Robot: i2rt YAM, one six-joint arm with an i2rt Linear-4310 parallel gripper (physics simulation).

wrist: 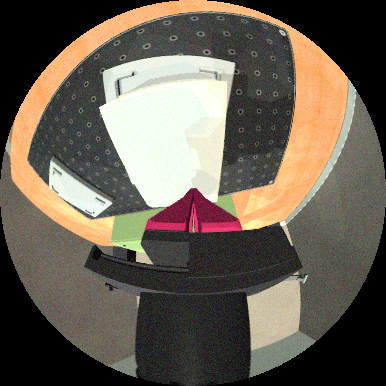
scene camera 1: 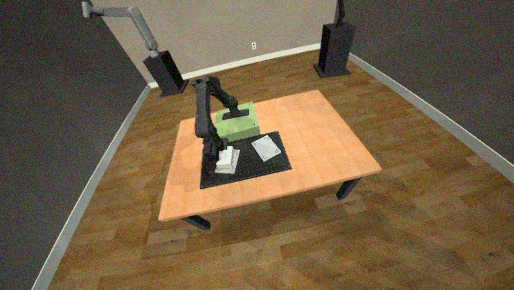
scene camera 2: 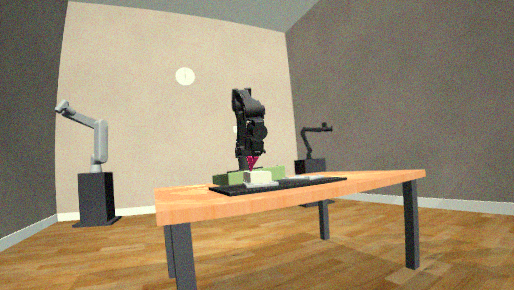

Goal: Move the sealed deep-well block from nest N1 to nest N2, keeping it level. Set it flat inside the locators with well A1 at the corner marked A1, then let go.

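Pixels of known places: gripper, fingertip midpoint: (wrist: 193,192) (scene camera 1: 223,149) (scene camera 2: 250,171); arm's base, origin of the base link: (scene camera 1: 235,114) (scene camera 2: 245,170).
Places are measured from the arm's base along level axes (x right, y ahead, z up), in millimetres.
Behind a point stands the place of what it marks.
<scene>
The sealed deep-well block (scene camera 1: 225,160) {x 31, y 399, z 1 mm} (scene camera 2: 257,177) {x 55, y 423, z -19 mm} (wrist: 170,135) {x 44, y 386, z 1 mm} is a cream-white box on the pale plate of nest N1 (scene camera 1: 236,159) {x -20, y 369, z -43 mm} (scene camera 2: 267,185) {x 28, y 454, z -50 mm} (wrist: 165,64) {x 45, y 442, z -42 mm}. It looks about level; its A1 corner cannot be made out. My gripper (scene camera 2: 251,169) {x 54, y 320, z 4 mm} (wrist: 193,192) {x 54, y 320, z 4 mm} has crimson fingers, shut together with nothing between them. The fingertips are close to the block's top at its arm-side end; whether they touch cannot be told. In scene camera 1 the arm's hand hides the fingers. Nest N2 (scene camera 1: 266,148) {x -204, y 310, z -42 mm} (scene camera 2: 310,177) {x -188, y 394, z -42 mm} (wrist: 77,190) {x -172, y 310, z -42 mm} is a separate pale plate with corner locators and holds no block.
Both nests are on a black perforated mat (scene camera 1: 252,170) {x -116, y 448, z -54 mm} (scene camera 2: 225,190) {x 185, y 451, z -54 mm} (wrist: 260,112) {x 146, y 386, z -54 mm} on the orange wooden table (scene camera 1: 320,145) {x -530, y 312, z -67 mm} (scene camera 2: 200,209) {x 284, y 675, z -73 mm} (wrist: 320,115) {x 303, y 414, z -67 mm}. The green base box (scene camera 1: 243,133) {x -61, y 185, z -17 mm} (scene camera 2: 227,179) {x 135, y 196, z -30 mm} (wrist: 131,225) {x -99, y 179, z -25 mm} stands behind the mat under the arm. Two other arms stand on dark pedestals away from the table.
</scene>
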